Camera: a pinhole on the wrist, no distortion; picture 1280 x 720 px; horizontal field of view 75.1 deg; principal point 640.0 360.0 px. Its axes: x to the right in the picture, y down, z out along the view. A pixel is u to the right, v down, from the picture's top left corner.
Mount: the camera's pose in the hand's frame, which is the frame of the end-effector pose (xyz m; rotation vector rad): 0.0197 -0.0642 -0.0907 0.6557 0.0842 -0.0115
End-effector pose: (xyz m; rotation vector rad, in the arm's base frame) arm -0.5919 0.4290 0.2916 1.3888 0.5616 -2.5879
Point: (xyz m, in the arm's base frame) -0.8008 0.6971 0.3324
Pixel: 802 80
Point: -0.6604 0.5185 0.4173
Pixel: 174 578
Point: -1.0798 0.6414 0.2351
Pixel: 1132 392
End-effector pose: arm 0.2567 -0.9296 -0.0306 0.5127 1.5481 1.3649
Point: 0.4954 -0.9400 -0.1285
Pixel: 273 640
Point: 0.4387 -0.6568 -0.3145
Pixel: 1050 547
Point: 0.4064 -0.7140 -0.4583
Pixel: 1072 240
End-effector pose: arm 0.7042 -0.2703 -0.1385 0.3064 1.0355 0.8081
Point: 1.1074 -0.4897 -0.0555
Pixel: 350 526
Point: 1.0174 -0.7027 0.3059
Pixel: outside the picture
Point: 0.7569 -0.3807 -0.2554
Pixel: 512 31
